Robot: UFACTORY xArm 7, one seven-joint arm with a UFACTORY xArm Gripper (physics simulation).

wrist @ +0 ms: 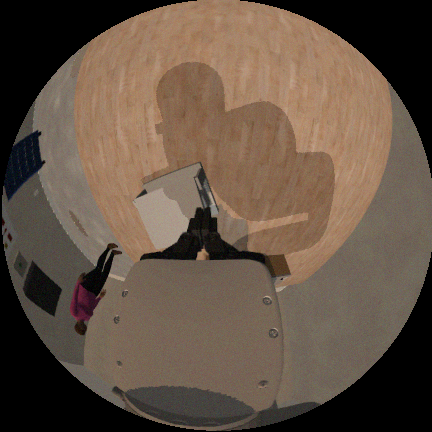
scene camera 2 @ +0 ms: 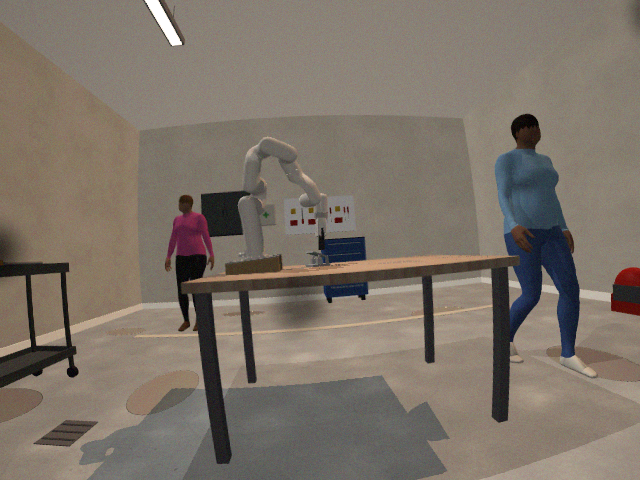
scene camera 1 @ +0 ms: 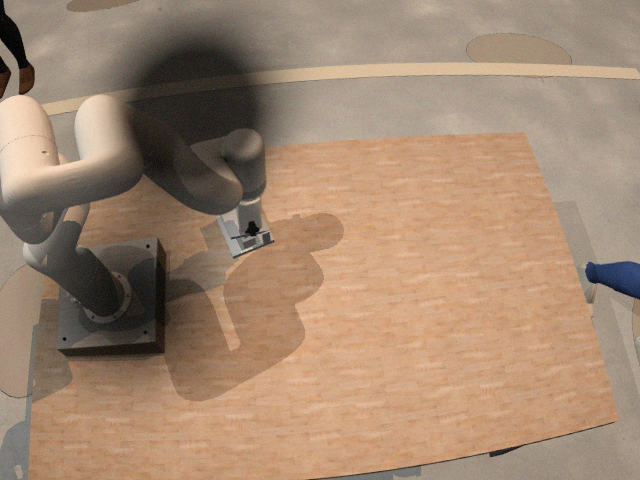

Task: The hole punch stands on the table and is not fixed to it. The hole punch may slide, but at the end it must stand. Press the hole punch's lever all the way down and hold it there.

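Frame: origin at the arm's base, x ahead, y left, z up, level; metres.
Seen in the pictures: gripper, between the fingertips: [wrist: 204, 216] [scene camera 2: 321, 249] [scene camera 1: 251, 229]; arm's base, origin of its link: [scene camera 2: 256, 258] [scene camera 1: 108, 298].
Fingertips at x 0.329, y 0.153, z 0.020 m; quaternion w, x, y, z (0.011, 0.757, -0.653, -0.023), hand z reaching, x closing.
Note:
Offsets run from my fingertips to a thing's middle. Level surfaces: height alone.
The grey hole punch {dy +0.053, dx -0.028, dz -0.047 m} [scene camera 1: 239, 250] [scene camera 2: 316, 263] stands upright on the wooden table {dz -0.089 m} [scene camera 1: 413, 289] [scene camera 2: 413, 265] [wrist: 345, 100], near the arm's base. Its broad pale lever {dy +0.053, dx -0.028, dz -0.024 m} [scene camera 2: 312, 253] [wrist: 159, 215] appears raised, with a gap above the punch's base in scene camera 2. My gripper [scene camera 1: 251, 233] [scene camera 2: 321, 249] [wrist: 204, 216] is shut and empty, pointing down. Its fingertips are at or just above the lever; contact cannot be told. In the wrist view, they overlap the punch's right side. The gripper hides part of the lever in scene camera 1.
The arm's square base block [scene camera 1: 111, 330] [scene camera 2: 253, 265] [wrist: 278, 267] stands beside the punch. A person in blue [scene camera 2: 529, 180] is at the table's right end, and a person in pink [scene camera 2: 190, 232] [wrist: 85, 302] is behind it. The arm's shadow covers part of the table.

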